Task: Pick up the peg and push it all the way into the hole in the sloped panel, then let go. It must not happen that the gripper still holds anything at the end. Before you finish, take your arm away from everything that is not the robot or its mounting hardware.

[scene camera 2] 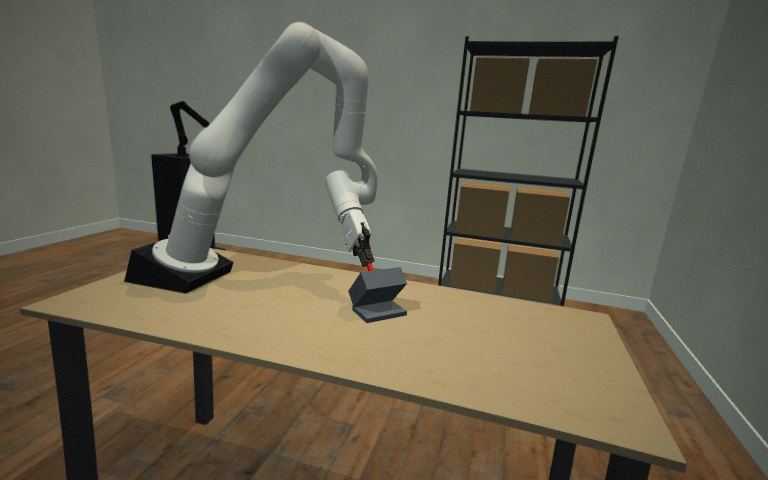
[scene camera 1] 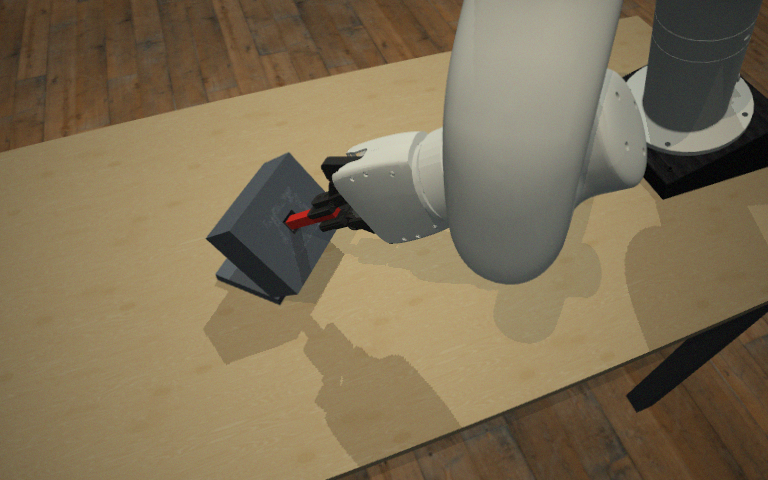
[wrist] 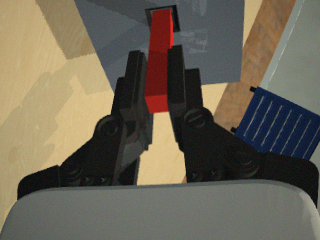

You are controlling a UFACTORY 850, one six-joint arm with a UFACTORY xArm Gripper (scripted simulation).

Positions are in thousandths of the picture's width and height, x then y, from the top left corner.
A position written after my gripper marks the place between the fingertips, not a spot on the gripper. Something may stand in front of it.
I see my gripper (scene camera 1: 417,447) and a red peg (wrist: 505,156).
My gripper is seen too in scene camera 2 (scene camera 2: 480,551) and in the wrist view (wrist: 502,290).
